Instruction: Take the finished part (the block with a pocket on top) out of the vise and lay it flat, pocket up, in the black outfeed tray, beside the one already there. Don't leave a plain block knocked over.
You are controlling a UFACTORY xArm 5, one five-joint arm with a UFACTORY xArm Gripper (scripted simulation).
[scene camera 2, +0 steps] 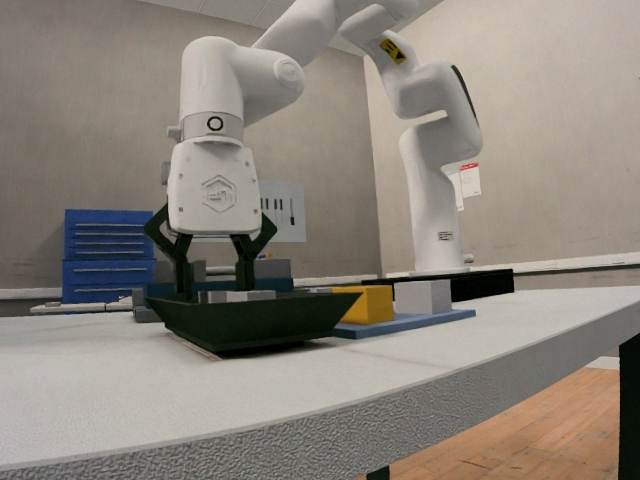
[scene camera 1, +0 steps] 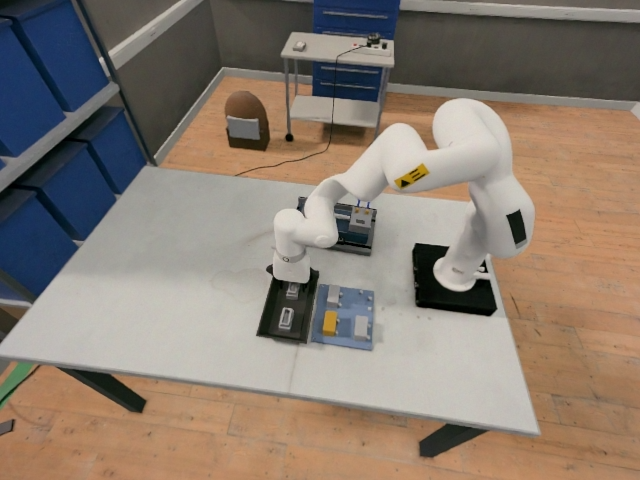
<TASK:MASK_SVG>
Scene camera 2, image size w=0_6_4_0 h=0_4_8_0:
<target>gripper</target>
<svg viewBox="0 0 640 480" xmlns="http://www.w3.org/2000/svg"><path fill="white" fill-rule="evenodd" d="M233 138L203 136L191 138L177 144L174 147L170 162L166 204L142 228L142 232L173 263L174 291L179 293L180 300L190 301L192 299L191 265L187 262L186 257L192 238L231 238L239 256L238 262L235 264L236 292L252 291L255 287L253 260L257 258L257 255L278 231L276 225L261 211L258 180L251 150L245 148L243 143ZM260 230L259 235L252 242L249 234ZM165 220L168 234L177 237L174 244L159 229Z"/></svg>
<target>yellow block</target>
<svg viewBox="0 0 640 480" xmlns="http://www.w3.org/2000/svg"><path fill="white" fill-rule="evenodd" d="M392 285L332 288L332 292L364 292L340 322L371 325L394 321Z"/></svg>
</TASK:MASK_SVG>
